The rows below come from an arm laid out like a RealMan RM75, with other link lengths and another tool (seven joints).
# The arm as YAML. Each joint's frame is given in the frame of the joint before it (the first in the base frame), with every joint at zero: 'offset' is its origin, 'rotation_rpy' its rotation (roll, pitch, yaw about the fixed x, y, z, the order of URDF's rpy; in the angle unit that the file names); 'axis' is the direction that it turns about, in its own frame. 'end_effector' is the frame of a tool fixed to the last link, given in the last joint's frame.
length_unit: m
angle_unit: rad
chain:
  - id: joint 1
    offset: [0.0, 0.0, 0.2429]
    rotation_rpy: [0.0, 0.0, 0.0]
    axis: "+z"
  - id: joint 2
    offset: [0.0, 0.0, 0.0]
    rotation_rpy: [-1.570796, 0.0, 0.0]
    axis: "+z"
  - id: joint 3
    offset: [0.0, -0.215, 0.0]
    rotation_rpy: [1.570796, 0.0, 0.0]
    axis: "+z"
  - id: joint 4
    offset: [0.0, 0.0, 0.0]
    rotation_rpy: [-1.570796, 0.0, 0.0]
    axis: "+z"
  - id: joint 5
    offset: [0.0, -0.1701, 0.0]
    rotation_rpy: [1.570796, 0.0, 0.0]
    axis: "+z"
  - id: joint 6
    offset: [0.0, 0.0, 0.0]
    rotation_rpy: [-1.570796, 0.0, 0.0]
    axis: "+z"
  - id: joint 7
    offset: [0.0, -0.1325, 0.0]
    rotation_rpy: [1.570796, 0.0, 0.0]
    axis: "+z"
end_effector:
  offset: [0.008, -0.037, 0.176]
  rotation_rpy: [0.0, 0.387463, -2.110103]
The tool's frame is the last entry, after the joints.
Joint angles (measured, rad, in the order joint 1, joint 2, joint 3, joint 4, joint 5, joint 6, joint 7), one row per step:
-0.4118 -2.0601 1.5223 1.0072 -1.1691 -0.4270 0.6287
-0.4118 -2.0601 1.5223 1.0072 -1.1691 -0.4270 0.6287
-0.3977 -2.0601 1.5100 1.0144 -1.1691 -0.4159 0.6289
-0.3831 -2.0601 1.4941 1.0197 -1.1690 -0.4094 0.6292
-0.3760 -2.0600 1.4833 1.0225 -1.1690 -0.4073 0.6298
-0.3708 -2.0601 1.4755 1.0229 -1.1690 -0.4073 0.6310
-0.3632 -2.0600 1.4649 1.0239 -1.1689 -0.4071 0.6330
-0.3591 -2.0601 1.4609 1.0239 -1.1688 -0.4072 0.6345
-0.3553 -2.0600 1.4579 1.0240 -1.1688 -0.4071 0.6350
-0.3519 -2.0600 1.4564 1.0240 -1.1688 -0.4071 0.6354
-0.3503 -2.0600 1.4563 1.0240 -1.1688 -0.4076 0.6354
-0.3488 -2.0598 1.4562 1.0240 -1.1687 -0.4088 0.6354
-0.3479 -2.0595 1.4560 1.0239 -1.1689 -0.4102 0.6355
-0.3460 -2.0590 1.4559 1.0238 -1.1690 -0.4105 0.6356
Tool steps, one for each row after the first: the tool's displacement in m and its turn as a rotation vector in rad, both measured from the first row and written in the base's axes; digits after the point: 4 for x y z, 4 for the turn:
0.0000 0.0000 0.0000 0.0000 0.0000 0.0000
-0.0062 0.0009 0.0082 0.0242 -0.0036 0.0139
-0.0138 0.0008 0.0161 0.0460 -0.0082 0.0315
-0.0179 0.0010 0.0208 0.0582 -0.0111 0.0410
-0.0214 0.0005 0.0234 0.0647 -0.0127 0.0489
-0.0264 -0.0002 0.0272 0.0739 -0.0141 0.0595
-0.0290 -0.0010 0.0285 0.0769 -0.0140 0.0646
-0.0313 -0.0017 0.0296 0.0795 -0.0143 0.0695
-0.0332 -0.0024 0.0301 0.0808 -0.0143 0.0733
-0.0340 -0.0030 0.0300 0.0804 -0.0144 0.0750
-0.0348 -0.0035 0.0298 0.0793 -0.0142 0.0764
-0.0353 -0.0039 0.0296 0.0782 -0.0143 0.0774
-0.0364 -0.0044 0.0297 0.0782 -0.0139 0.0793

